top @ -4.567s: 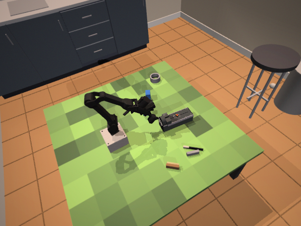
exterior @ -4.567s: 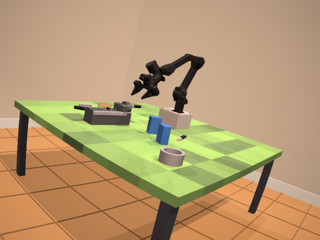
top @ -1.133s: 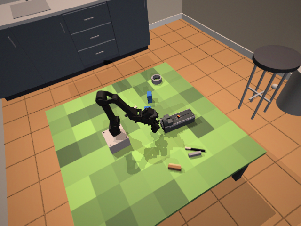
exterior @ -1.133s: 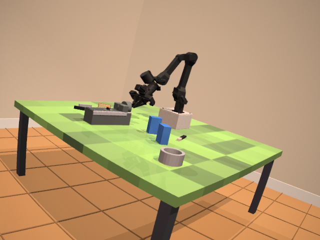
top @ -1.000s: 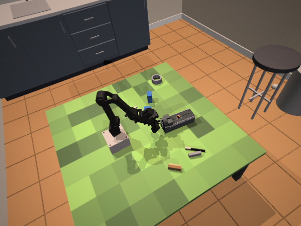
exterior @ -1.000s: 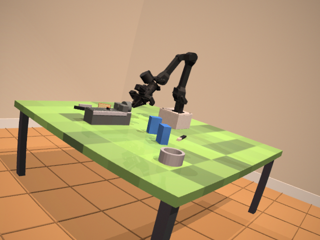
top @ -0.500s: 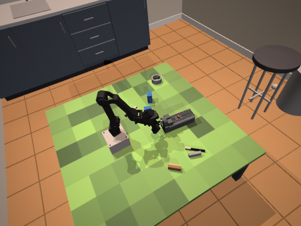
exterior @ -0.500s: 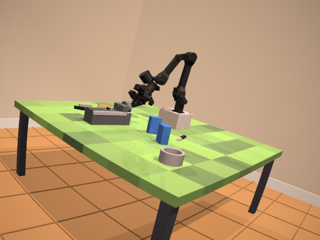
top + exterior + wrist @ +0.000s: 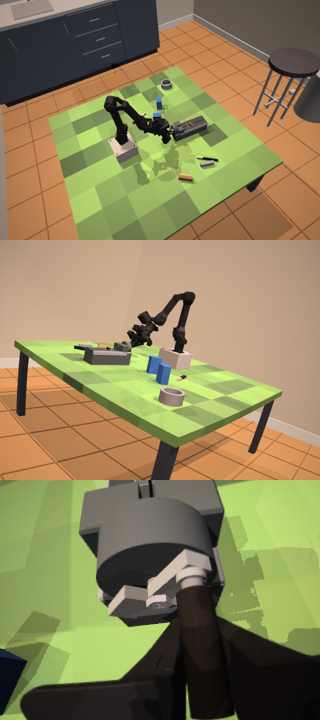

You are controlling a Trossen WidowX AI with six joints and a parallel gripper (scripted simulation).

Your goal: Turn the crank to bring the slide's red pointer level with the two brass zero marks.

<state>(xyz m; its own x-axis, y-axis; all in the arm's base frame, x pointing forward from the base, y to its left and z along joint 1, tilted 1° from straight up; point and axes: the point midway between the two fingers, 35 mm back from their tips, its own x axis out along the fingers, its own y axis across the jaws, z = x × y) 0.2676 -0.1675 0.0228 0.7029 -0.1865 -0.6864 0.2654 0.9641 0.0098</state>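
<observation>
The crank handle lies 2 cm behind my gripper tip and 2 cm above it. Round my gripper tip: grey bar (5 cm ahead, 31 cm to the right, 7 cm below); then wooden block (12 cm behind, 29 cm to the right, 7 cm below); then red pointer (17 cm ahead, 3 cm to the right, 1 cm below).
</observation>
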